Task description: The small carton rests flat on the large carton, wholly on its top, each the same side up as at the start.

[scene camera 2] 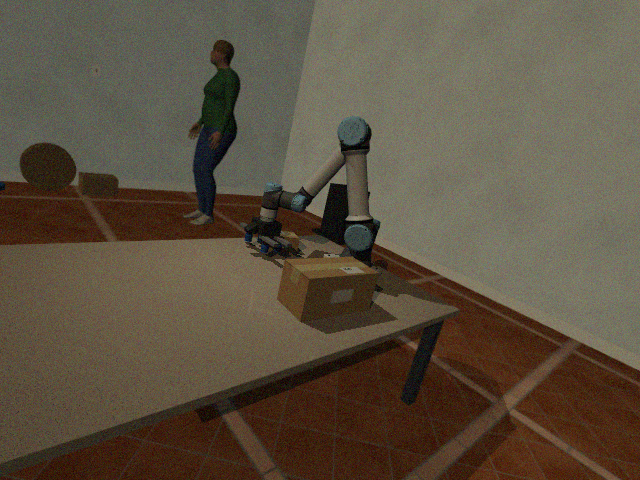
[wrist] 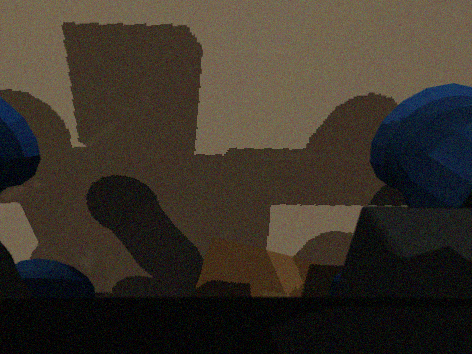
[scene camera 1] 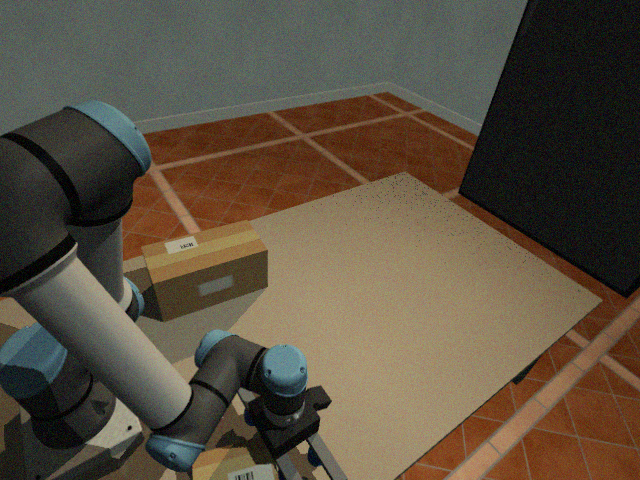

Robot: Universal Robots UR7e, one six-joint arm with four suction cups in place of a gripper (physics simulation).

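Where they show: hand, its tool point: (scene camera 2: 262, 245) (wrist: 210, 226); arm's base, origin of its link: (scene camera 1: 77, 411).
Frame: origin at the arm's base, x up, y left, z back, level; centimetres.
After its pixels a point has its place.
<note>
The large carton (scene camera 1: 206, 267) @(z -35.9, x 11.7, y 15.8 cm) (scene camera 2: 328, 286) @(z -46.0, x 8.4, y 30.1 cm) stands on the table (scene camera 1: 390, 286) @(z -86.2, x -3.3, y -4.5 cm) (scene camera 2: 175, 295) @(z -83.8, x -3.3, y 2.9 cm) near the arm's base, label side up. The small carton (scene camera 1: 232, 464) @(z -22.5, x 4.5, y -28.2 cm) (scene camera 2: 290, 238) @(z -21.3, x 4.1, y -24.1 cm) (wrist: 241, 267) @(z -30.5, x -1.6, y -28.5 cm) lies on the table at the near edge of scene camera 1, mostly hidden under the arm and the suction tool. My gripper (scene camera 1: 290, 429) @(z -34.2, x -0.2, y -27.2 cm) (scene camera 2: 268, 238) @(z -34.2, x -0.2, y -27.2 cm) hangs low over the small carton, a good way from the large carton, with its suction off. In the wrist view I see a blue suction cup (wrist: 396, 147), a corner of the small carton and shadows on the table.
A person (scene camera 2: 215, 129) in a green top stands on the tiled floor beyond the table. A dark panel (scene camera 1: 523, 143) (scene camera 2: 334, 210) stands beside the table. The arm's base (scene camera 2: 358, 238) is at the table's corner next to the large carton.
</note>
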